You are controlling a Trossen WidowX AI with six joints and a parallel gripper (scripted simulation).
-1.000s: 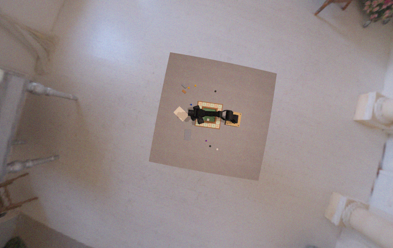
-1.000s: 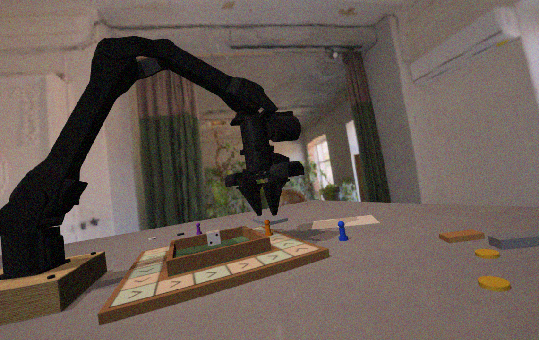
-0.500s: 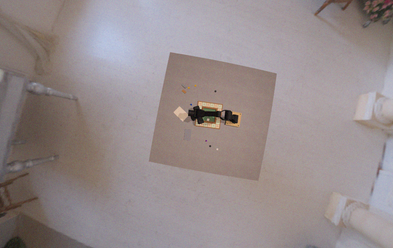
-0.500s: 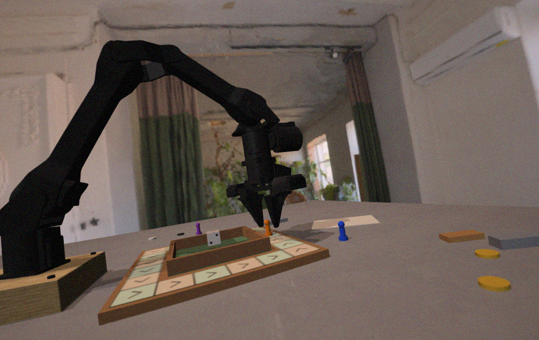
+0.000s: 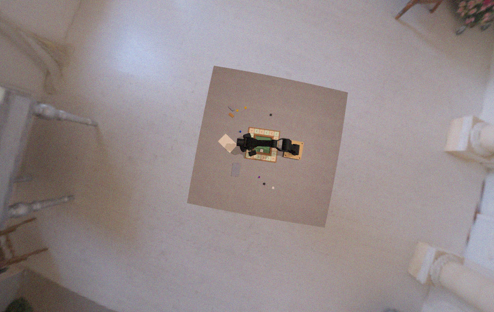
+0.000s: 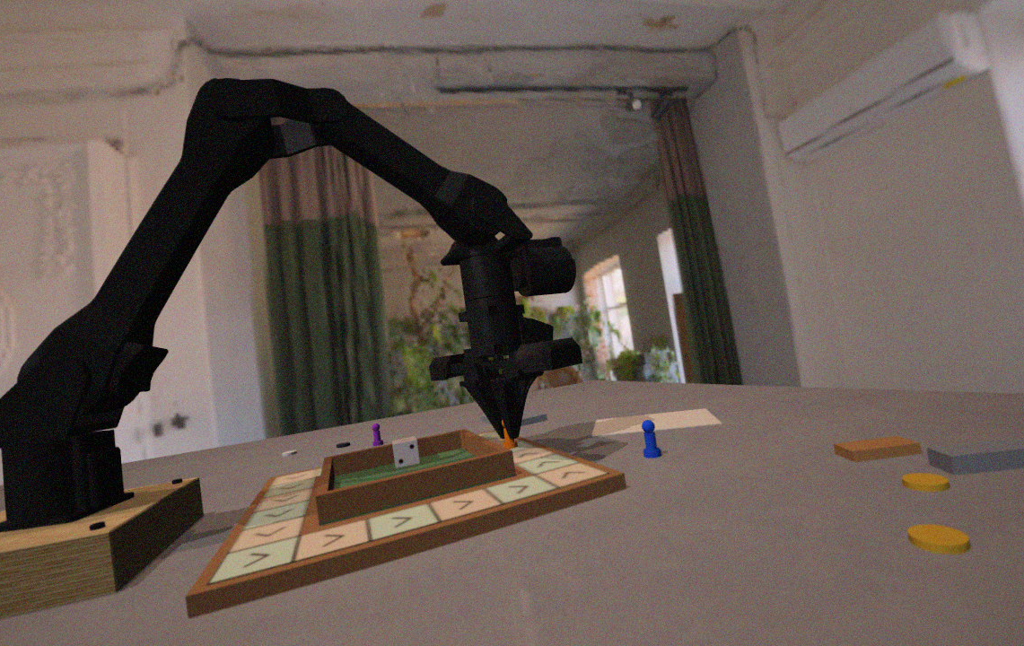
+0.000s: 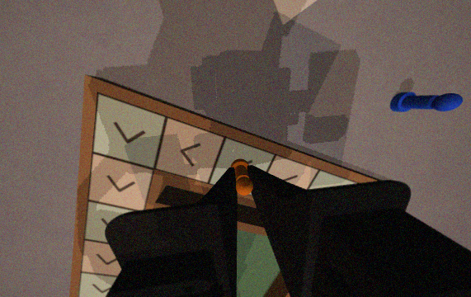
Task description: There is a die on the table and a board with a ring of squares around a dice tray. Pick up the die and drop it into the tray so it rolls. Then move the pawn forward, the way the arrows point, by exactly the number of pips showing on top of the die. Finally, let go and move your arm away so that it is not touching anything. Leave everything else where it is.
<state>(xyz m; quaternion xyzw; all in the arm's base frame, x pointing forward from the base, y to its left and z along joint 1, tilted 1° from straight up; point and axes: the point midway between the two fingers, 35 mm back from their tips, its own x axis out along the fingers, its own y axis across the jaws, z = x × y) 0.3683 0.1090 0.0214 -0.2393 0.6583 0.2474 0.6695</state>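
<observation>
The white die lies 11 cm behind my gripper tip. Also, from my gripper tip: blue pawn (12 cm ahead, 9 cm to the right, 1 cm below); then orange pawn (1 cm above); then cream card (19 cm ahead, 5 cm to the left, 2 cm below).
</observation>
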